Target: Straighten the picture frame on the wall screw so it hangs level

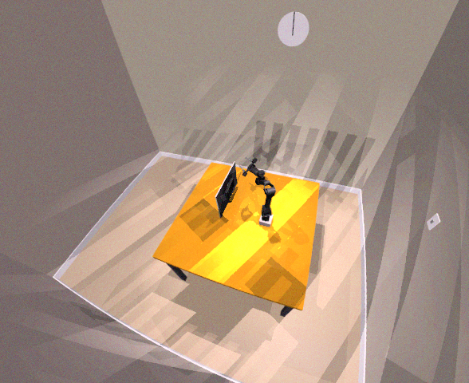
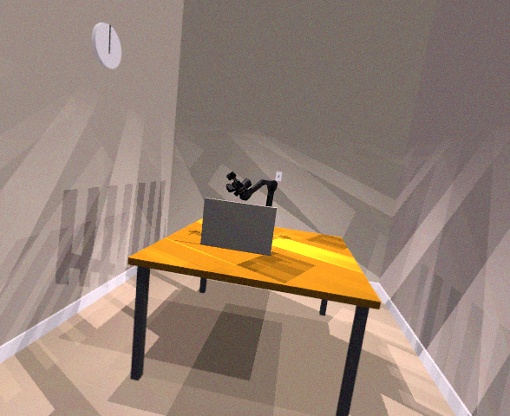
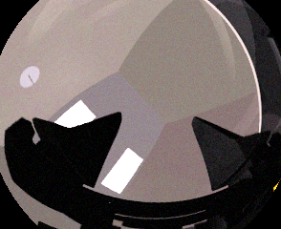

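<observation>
Right now the dark picture frame is 300 mm below my gripper tip, 130 mm ahead of it and 70 mm to the left of it. The rest, counted from my gripper tip: grey wall panel 310 mm below, 140 mm ahead, 70 mm to the left.
</observation>
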